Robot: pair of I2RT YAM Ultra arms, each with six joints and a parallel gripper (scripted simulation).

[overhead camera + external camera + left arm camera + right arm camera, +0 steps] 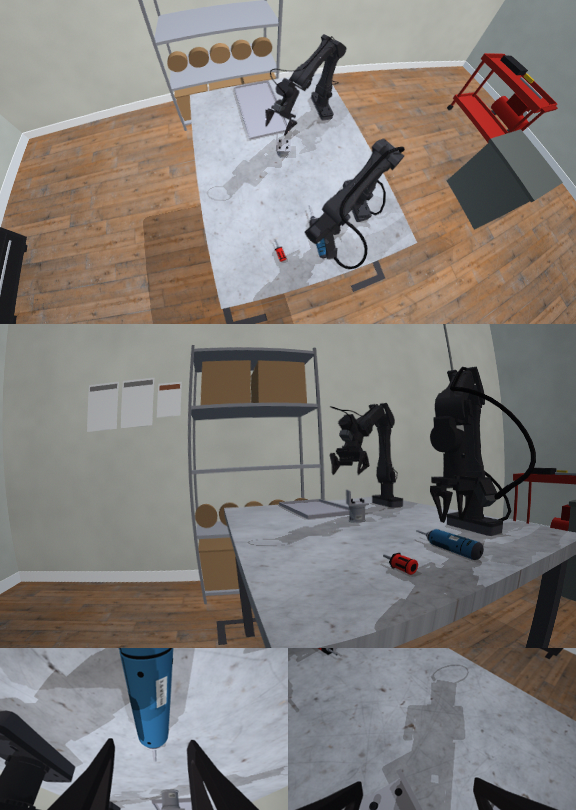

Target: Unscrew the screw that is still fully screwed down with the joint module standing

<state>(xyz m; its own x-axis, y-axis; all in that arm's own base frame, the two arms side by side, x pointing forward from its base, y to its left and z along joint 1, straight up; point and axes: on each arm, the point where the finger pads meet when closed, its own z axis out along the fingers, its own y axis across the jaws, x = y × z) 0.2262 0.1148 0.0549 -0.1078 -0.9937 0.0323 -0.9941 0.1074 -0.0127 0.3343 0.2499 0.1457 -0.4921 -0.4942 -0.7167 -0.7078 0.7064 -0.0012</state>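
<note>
My right gripper is now 40 mm past the grey bracket, 10 mm to the right of it and 100 mm above it. From my right hand the other things lie so: screw 20 mm behind, 30 mm to the left, 110 mm below; flat grey tray 30 mm ahead, 310 mm to the right, 170 mm below; joint module 40 mm behind, 10 mm to the left, 140 mm below.
</note>
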